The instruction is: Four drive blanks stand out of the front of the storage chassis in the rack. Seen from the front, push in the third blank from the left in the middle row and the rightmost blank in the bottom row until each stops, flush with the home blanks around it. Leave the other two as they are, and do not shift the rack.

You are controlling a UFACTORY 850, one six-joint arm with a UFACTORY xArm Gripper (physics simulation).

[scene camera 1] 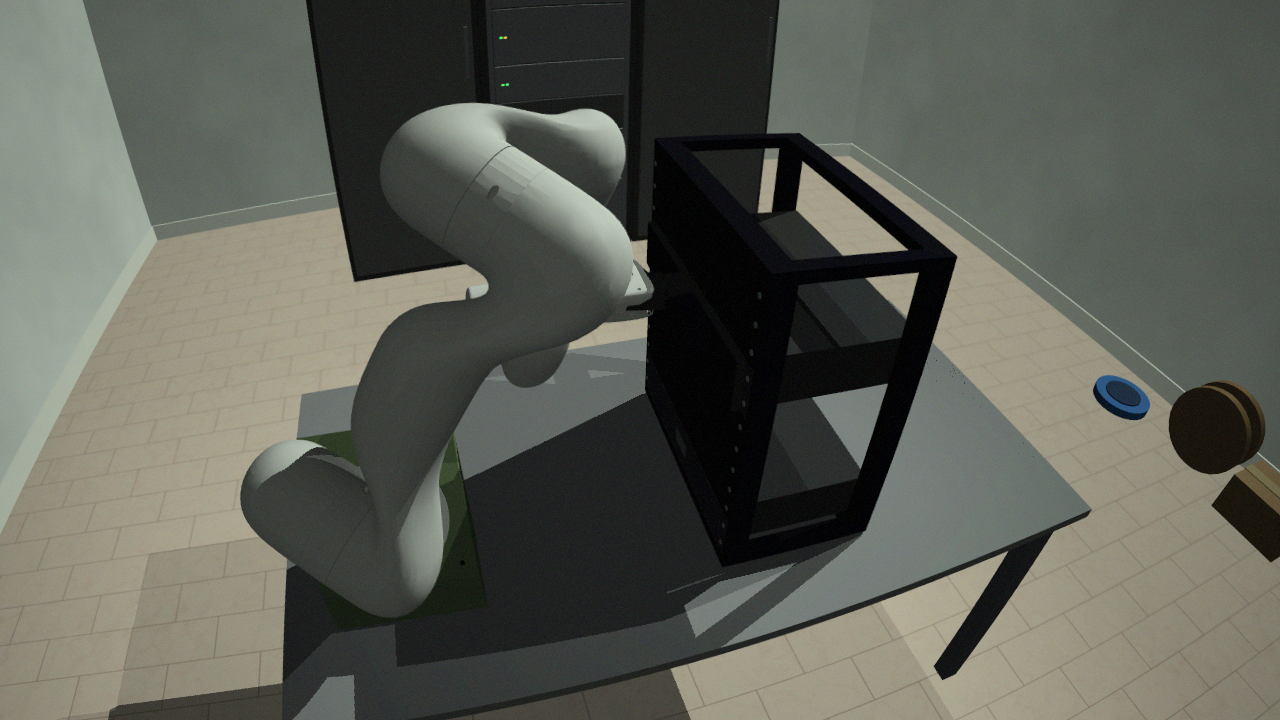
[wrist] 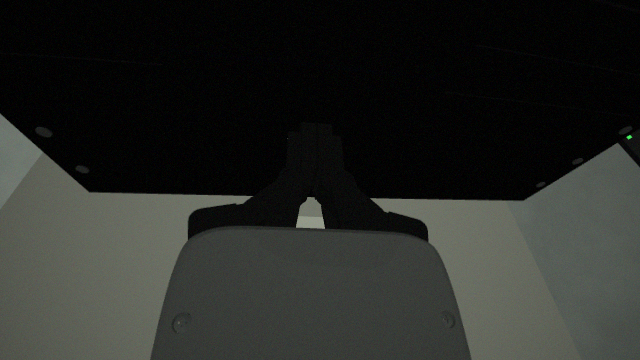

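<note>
The black rack (scene camera 1: 859, 265) (wrist: 65, 150) stands upright on the table. The storage chassis (scene camera 1: 696, 344) sits in it, its front in deep shadow. The four standing-out blanks cannot be told apart in either view, nor how far each stands out. My gripper (scene camera 1: 660, 307) (wrist: 313, 129) is shut and empty. In the scene view its dark fingers point at the rack's front, in the part toward the far side. In the wrist view the fingertips overlap the black front, roughly midway between its two side edges; whether they touch it is hidden.
The grey table (scene camera 1: 966, 465) carries the rack and the green base plate (scene camera 1: 469, 573) of my arm. My pale arm (scene camera 1: 420, 394) rises before the rack's front. Dark server cabinets (scene camera 1: 393, 179) stand behind. A blue disc (scene camera 1: 1121, 397) and brown round things (scene camera 1: 1208, 428) are at the right.
</note>
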